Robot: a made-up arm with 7 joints.
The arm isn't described. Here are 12 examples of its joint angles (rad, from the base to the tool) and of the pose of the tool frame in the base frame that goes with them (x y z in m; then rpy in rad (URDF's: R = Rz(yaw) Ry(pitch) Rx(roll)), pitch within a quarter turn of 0, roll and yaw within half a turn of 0).
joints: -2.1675 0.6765 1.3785 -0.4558 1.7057 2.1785 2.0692
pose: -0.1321 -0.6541 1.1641 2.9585 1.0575 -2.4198
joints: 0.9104 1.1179 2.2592 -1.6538 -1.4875 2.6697 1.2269
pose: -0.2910 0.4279 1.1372 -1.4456 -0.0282 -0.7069
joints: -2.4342 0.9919 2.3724 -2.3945 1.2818 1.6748 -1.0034
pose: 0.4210 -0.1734 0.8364 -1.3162 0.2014 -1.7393
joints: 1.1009 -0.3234 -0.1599 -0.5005 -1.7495 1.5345 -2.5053
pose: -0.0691 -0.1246 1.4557 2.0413 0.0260 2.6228
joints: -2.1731 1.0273 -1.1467 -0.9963 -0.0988 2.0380 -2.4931
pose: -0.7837 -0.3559 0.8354 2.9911 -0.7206 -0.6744
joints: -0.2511 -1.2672 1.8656 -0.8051 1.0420 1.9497 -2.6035
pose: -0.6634 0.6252 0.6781 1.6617 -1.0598 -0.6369
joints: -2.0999 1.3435 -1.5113 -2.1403 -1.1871 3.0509 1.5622
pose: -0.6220 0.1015 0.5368 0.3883 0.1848 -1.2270
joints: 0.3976 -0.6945 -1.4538 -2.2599 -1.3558 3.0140 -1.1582
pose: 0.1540 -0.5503 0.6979 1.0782 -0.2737 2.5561
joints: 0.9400 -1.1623 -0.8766 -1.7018 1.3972 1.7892 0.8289
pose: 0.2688 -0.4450 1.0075 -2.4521 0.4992 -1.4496
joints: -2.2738 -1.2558 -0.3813 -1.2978 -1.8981 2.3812 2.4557
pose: 0.1317 0.3873 1.2279 -2.8594 0.2141 -0.8776
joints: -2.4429 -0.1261 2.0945 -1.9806 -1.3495 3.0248 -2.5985
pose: 0.6486 -0.1586 0.7808 -2.8906 -0.7459 2.7657
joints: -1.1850 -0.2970 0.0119 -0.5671 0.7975 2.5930 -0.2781
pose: -0.0690 -0.0203 1.3968 -0.9624 0.8166 2.1113
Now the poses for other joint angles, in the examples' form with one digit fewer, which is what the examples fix.
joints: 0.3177 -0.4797 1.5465 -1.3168 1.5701 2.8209 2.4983
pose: -0.391 0.491 1.045 2.137 0.133 -0.581
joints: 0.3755 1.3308 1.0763 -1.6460 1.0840 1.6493 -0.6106
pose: 0.158 0.674 0.322 -2.355 0.375 -0.262
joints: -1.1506 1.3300 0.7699 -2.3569 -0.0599 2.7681 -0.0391
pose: 0.402 -0.017 0.152 -2.914 -0.804 -1.294
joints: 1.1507 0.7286 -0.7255 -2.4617 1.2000 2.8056 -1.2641
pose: 0.378 0.016 0.337 0.905 -1.137 2.237
